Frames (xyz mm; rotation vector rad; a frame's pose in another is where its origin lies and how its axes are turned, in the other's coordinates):
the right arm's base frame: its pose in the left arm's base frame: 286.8 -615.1 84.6 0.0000 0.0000 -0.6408
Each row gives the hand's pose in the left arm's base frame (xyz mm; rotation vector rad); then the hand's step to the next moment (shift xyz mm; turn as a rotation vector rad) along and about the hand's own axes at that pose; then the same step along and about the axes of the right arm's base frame.
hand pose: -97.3 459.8 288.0 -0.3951 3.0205 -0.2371
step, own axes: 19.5 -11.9 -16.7 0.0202 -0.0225 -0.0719
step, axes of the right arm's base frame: -5.7 -21.8 17.1 -0.0073 -0.0261 0.0732
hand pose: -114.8 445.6 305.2 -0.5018 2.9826 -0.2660
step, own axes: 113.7 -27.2 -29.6 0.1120 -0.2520 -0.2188
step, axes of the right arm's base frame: -46.9 -108.1 25.7 0.0982 -0.2236 0.2535
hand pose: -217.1 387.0 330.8 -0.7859 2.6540 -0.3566
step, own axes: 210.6 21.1 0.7 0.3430 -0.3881 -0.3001
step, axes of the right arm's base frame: -79.7 -186.1 -61.8 0.1161 -0.4968 0.3132
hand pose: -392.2 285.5 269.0 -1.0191 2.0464 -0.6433
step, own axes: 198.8 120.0 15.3 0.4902 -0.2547 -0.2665
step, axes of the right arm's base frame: -38.7 -151.8 -172.1 0.0723 -0.5924 0.1414
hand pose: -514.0 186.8 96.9 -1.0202 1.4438 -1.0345
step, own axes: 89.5 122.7 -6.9 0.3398 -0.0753 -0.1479
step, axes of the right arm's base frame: 12.8 -56.4 -140.6 0.0599 -0.3734 -0.0026
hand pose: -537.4 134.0 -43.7 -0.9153 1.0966 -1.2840
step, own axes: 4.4 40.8 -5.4 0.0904 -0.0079 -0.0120
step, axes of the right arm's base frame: 4.4 3.1 -41.0 0.0400 -0.0822 -0.0053
